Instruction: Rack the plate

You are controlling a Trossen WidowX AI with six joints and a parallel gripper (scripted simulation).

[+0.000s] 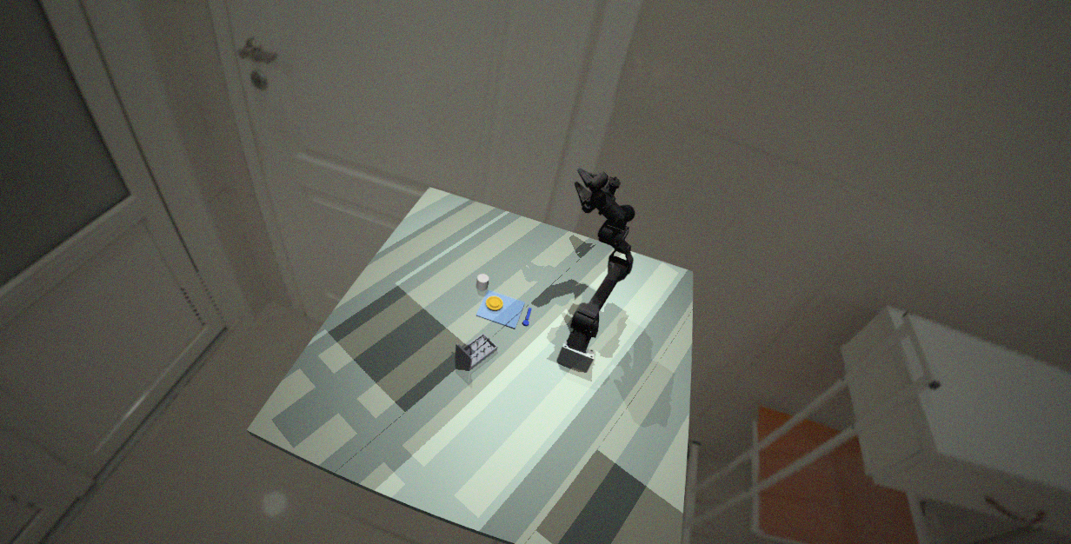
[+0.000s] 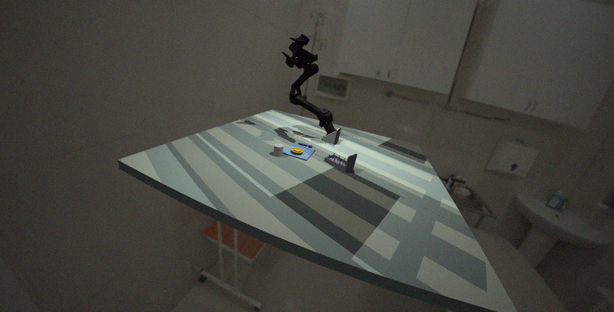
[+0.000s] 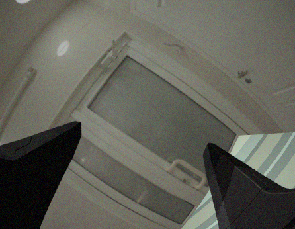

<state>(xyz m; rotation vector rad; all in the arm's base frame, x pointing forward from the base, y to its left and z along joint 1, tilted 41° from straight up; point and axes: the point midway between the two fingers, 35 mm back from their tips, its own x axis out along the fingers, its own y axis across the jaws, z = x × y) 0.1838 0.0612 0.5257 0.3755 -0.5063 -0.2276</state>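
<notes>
The yellow plate lies 16 cm ahead of my gripper tip, 20 cm to the left of it and 50 cm below it. The rest, counted from my gripper tip: dark dish rack 16 cm ahead, 42 cm to the left, 50 cm below; blue spoon 3 cm ahead, 21 cm to the left, 51 cm below; grey cup 23 cm ahead, 12 cm to the left, 49 cm below.
</notes>
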